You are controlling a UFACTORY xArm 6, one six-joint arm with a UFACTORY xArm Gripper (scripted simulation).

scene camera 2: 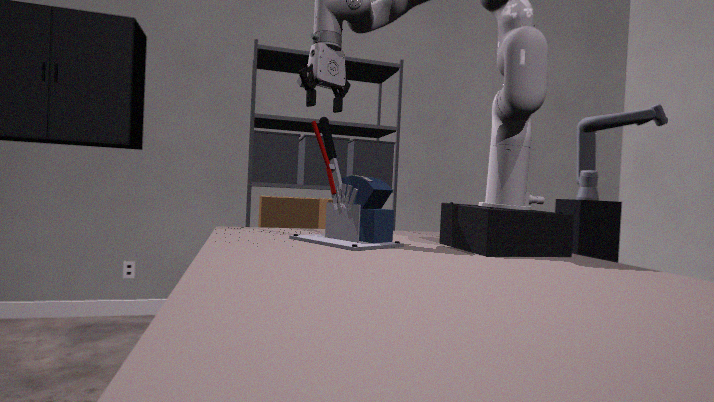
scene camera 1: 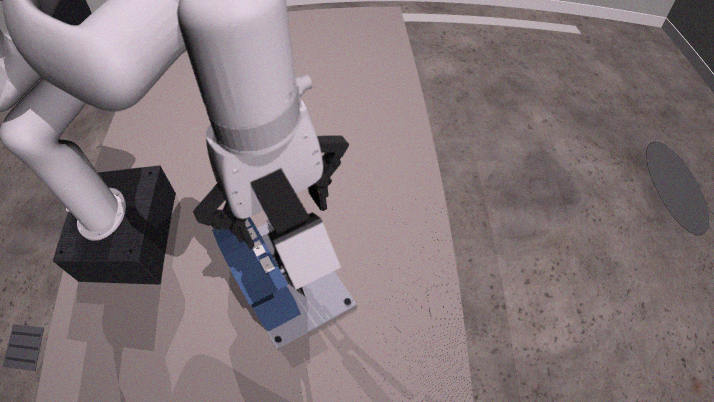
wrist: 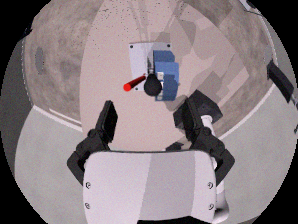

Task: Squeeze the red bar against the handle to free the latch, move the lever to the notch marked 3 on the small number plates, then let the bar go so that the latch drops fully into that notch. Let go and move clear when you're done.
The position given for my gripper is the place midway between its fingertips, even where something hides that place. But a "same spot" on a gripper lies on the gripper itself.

my gripper: scene camera 2 324, 109; scene camera 1; wrist
same spot on my gripper: [wrist: 201, 137] = [scene camera 1: 241, 224]
